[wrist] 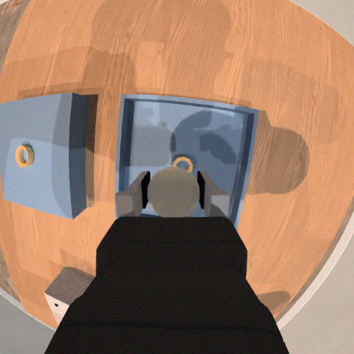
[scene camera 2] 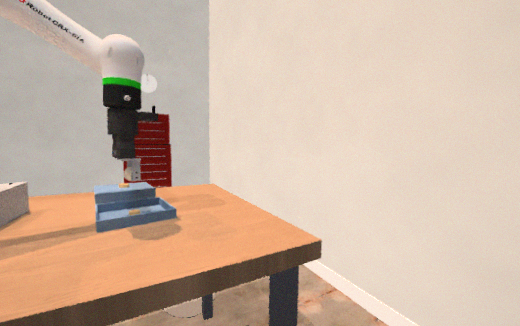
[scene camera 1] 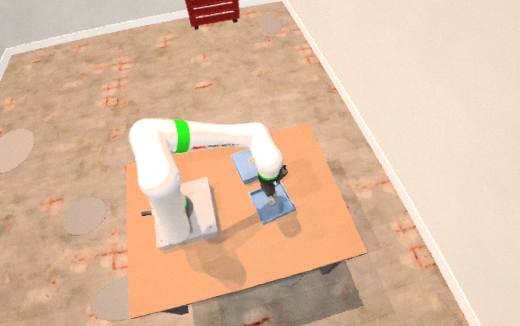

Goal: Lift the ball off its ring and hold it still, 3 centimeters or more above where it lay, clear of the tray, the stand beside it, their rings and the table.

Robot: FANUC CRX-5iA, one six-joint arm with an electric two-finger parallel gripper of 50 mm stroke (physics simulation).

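Frame: origin at the arm's base, x back, y right, z up, level; centimetres.
Where they show: gripper, between the fingertips: (scene camera 2: 133, 179) (scene camera 1: 271, 192).
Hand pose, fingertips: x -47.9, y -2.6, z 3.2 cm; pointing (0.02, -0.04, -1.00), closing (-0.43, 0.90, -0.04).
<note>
After its pixels a point has its place.
The pale ball (scene camera 2: 128, 173) @(x -47.0, y -0.2, z 5.2 cm) (wrist: 173, 192) is held between the two fingertips of my gripper (scene camera 1: 272, 194) @(x -47.9, y -2.6, z 3.2 cm) (scene camera 2: 132, 172) @(x -47.9, y -2.6, z 3.2 cm) (wrist: 173, 182), which is shut on it. The ball hangs well above the blue tray (scene camera 2: 114, 223) @(x -45.5, y 9.1, z -6.3 cm) (wrist: 190, 101) (scene camera 1: 263, 213) @(x -42.7, y 4.1, z -7.5 cm), apart from it. In the tray a small orange ring (scene camera 2: 134, 212) @(x -48.2, y -0.5, z -6.5 cm) (wrist: 183, 158) (scene camera 1: 271, 202) @(x -47.7, y -1.7, z -7.7 cm) lies bare. The blue stand (scene camera 1: 243, 168) @(x -34.3, y -22.0, z -2.9 cm) (scene camera 2: 125, 194) @(x -42.2, y -16.9, z -4.2 cm) (wrist: 42, 120) is beside the tray, with its own empty orange ring (scene camera 2: 124, 185) @(x -40.2, y -24.5, z -2.1 cm) (wrist: 30, 156) on top. The ball is not touching either. The ball is hard to make out in scene camera 1.
The wooden table (scene camera 1: 310, 230) @(x -65.6, y 16.0, z -7.8 cm) (scene camera 2: 225, 225) @(x -72.4, y 14.4, z -7.9 cm) carries the tray, the stand and the arm's pale base plate (scene camera 1: 202, 210) @(x -12.1, y 2.3, z 0.7 cm). The stand's side wall rises close beside the tray, across a narrow gap. A red cabinet (scene camera 1: 212, 11) (scene camera 2: 159, 150) stands on the floor behind the table.
</note>
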